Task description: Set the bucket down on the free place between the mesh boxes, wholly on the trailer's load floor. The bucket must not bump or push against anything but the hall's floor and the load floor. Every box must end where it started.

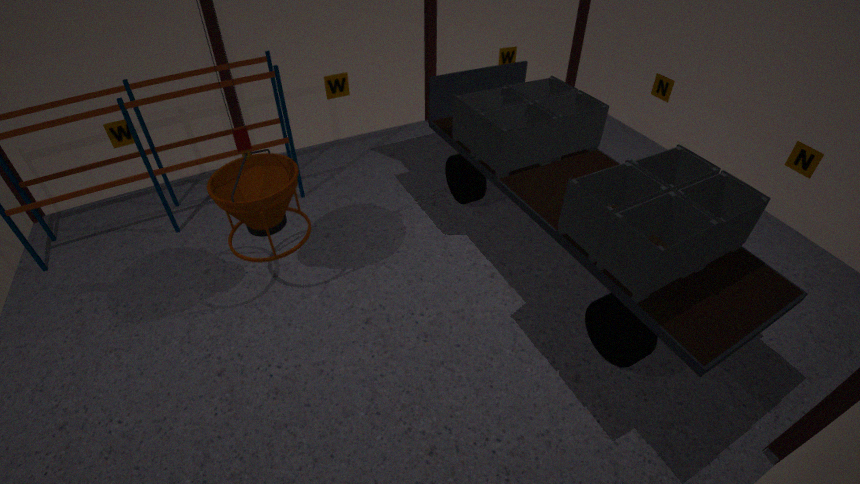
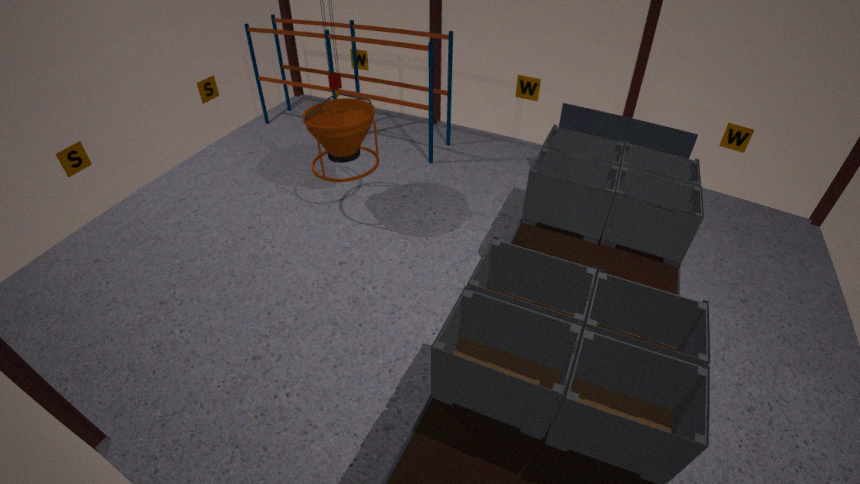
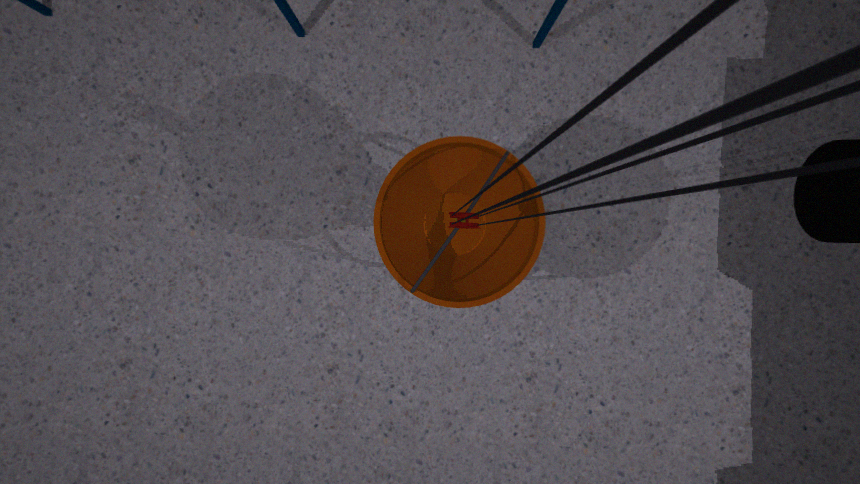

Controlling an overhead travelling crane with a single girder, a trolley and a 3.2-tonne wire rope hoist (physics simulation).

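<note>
The orange bucket [image 1: 258,207] [image 2: 340,135] [image 3: 403,222] hangs upright above the hall floor, with its ring foot clear of the floor and its shadows lying apart from it. My gripper, the hook under the red block [image 1: 246,155] [image 2: 337,92] [image 3: 464,220], holds the bucket's grey bail. The trailer's brown load floor [image 1: 559,180] [image 2: 595,252] shows as a gap between two groups of grey mesh boxes. One group [image 1: 511,138] [image 2: 565,192] stands by the headboard, the other [image 1: 613,240] [image 2: 499,373] toward the open end. The bucket is well away from the trailer.
A rack with blue posts [image 1: 148,162] [image 2: 430,102] [image 3: 547,24] and orange beams stands by the W wall, behind the bucket. The blue-grey headboard [image 1: 481,87] [image 2: 625,129] rises at the trailer's end. A black wheel [image 1: 466,180] [image 3: 830,192] shows at the trailer's side.
</note>
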